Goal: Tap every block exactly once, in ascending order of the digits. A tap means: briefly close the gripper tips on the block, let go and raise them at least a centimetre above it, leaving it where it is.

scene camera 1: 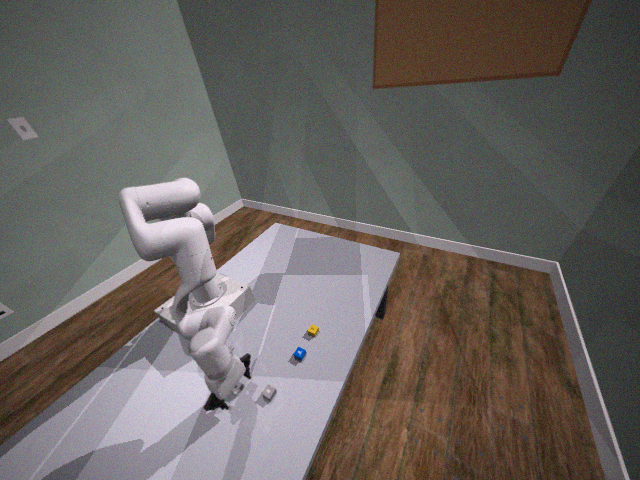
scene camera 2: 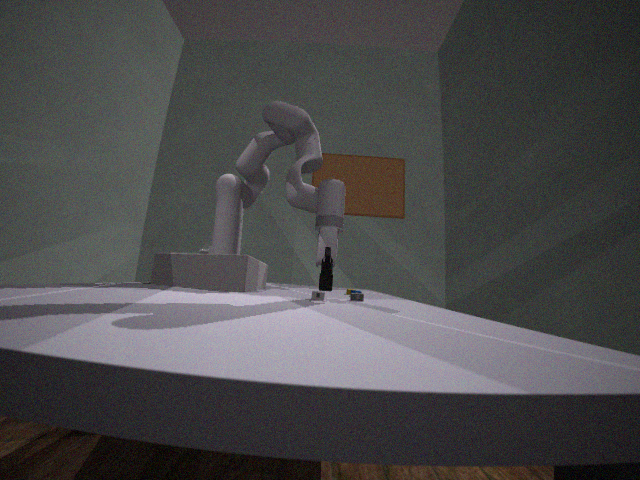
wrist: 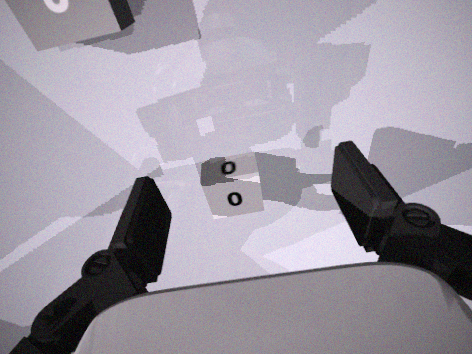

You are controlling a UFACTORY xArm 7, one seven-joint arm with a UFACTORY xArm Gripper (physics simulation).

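A white block [scene camera 1: 238, 389] [scene camera 2: 317, 296] [wrist: 237, 200] marked 0 lies on the table, partly hidden beside the gripper in scene camera 1. My gripper [scene camera 1: 230, 388] [scene camera 2: 325, 288] [wrist: 245, 180] is open and empty, low above this block, which shows between and beyond the fingers in the wrist view. A grey block [scene camera 1: 268, 392] [scene camera 2: 357, 297] [wrist: 65, 22] lies to one side, its digit cut off at the top left of the wrist view. A blue block [scene camera 1: 299, 353] and a yellow block [scene camera 1: 312, 330] lie farther off; their digits are too small to read.
The pale table [scene camera 1: 330, 299] [scene camera 2: 310, 356] bears the arm's base [scene camera 1: 242, 291] [scene camera 2: 206, 271]. The table's long edge runs past the blue and yellow blocks, with wooden floor [scene camera 1: 465, 351] beyond it. Shadows lie across the table top.
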